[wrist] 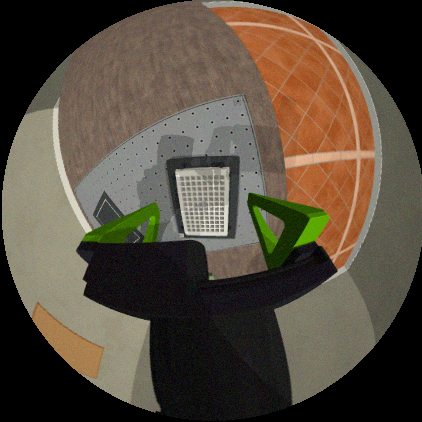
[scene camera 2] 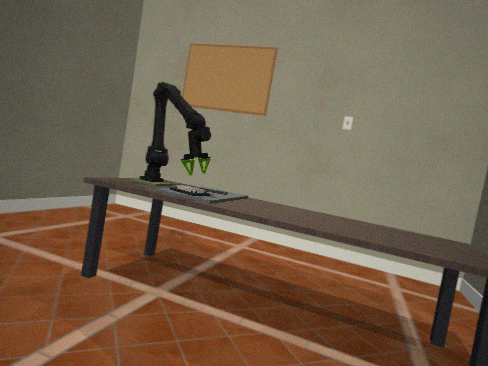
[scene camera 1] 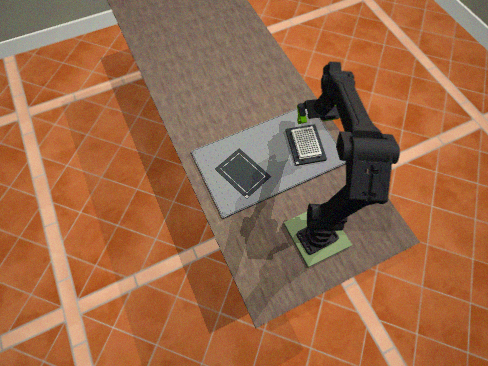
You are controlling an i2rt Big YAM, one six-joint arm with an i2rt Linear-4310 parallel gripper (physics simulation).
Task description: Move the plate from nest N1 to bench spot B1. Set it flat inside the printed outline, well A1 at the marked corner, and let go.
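Pixels of known places: gripper, fingertip midpoint: (wrist: 202, 202) (scene camera 2: 197, 174) (scene camera 1: 310, 121); arm's base at its link origin: (scene camera 2: 151, 180) (scene camera 1: 317, 236).
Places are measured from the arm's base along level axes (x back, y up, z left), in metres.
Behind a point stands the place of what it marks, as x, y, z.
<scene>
The white gridded plate (scene camera 1: 306, 142) {-0.326, 0.019, -0.159} (scene camera 2: 190, 189) {-0.352, 0.019, -0.211} (wrist: 204, 202) {-0.330, 0.012, -0.163} lies flat in the dark nest N1 (scene camera 1: 311, 161) {-0.252, 0.007, -0.137} (wrist: 202, 161) {-0.397, 0.008, -0.183}. Bench spot B1 (scene camera 1: 242, 171) {-0.339, -0.002, 0.109} (wrist: 106, 209) {-0.387, -0.002, 0.103} is a dark pad with a thin white rectangular outline, turned at an angle to the nest. A small white mark (scene camera 1: 246, 196) {-0.242, -0.002, 0.143} shows at its corner nearest the robot base side. My gripper (scene camera 1: 316, 120) {-0.363, 0.095, -0.183} (scene camera 2: 197, 173) {-0.363, 0.095, -0.183} (wrist: 202, 202) {-0.363, 0.095, -0.183} is open and empty, with green fingers pointing down well above the plate. In the wrist view the fingers stand left and right of the plate; the left one partly covers B1.
Both spots are on a grey perforated board (scene camera 1: 205, 157) {-0.457, -0.004, 0.206} (wrist: 220, 117) {-0.457, -0.004, -0.232} on the long wooden table (scene camera 1: 200, 65) {-0.897, -0.017, 0.027} (scene camera 2: 320, 225) {-0.972, -0.017, -0.213}. The arm's base stands on a green mat (scene camera 1: 315, 259) {0.062, 0.002, 0.047} beside the board. The table edge runs close past the nest's side of the board.
</scene>
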